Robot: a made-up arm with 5 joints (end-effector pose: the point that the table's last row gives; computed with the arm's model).
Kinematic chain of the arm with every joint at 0, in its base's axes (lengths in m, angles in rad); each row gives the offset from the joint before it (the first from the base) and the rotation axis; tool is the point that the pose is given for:
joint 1: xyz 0 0 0.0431 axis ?
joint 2: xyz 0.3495 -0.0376 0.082 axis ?
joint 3: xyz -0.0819 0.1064 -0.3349 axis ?
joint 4: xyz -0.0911 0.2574 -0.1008 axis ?
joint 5: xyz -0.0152 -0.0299 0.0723 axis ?
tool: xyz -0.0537 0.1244 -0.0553
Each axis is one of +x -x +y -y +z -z.
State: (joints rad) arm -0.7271 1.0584 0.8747 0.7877 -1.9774
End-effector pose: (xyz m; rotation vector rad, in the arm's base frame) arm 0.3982 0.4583 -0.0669 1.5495 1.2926 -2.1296
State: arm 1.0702 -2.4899 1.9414 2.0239 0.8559
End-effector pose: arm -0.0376 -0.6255 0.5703 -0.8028 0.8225 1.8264
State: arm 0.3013 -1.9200 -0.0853 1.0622 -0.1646
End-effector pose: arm 0.1767 -0.4810 -0.0911 -0.8151 -0.3447 -0.3698
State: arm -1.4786 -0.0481 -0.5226 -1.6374 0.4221
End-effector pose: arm -0.3072 0.3207 0.0073 -0.7788 1.7745 1.8921
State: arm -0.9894 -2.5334 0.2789 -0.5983 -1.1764
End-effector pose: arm 0.3373 -0.6516 -0.0827 -1.6635 -1.3181 1.1694
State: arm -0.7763 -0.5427 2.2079 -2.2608 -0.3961
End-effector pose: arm 0.1088 0.0692 -0.5411 -1.5498 -1.7724 -1.4189
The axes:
joint 1: -y
joint 2: +x
joint 3: -y
joint 4: +x
joint 5: +z

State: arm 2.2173 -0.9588 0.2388 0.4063 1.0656
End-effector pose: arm 0.3453 -0.2351 0.3726 -1.5601 -1.7101 -0.0142
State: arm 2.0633 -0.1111 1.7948 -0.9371 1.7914
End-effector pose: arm 0.2851 0.2127 0.5570 -1.6925 -1.7621 -1.5489
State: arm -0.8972 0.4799 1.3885 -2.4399 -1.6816
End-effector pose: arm 0.2085 0.4424 -0.2894 -1.9961 -1.6763 -1.5399
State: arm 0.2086 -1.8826 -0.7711 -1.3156 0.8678
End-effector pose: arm 0.0670 -0.3894 -0.1539 -1.9976 2.1079 -0.5265
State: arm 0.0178 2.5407 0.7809 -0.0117 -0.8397
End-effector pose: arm 0.2797 -0.1715 0.7434 2.5124 0.7576 -1.2903
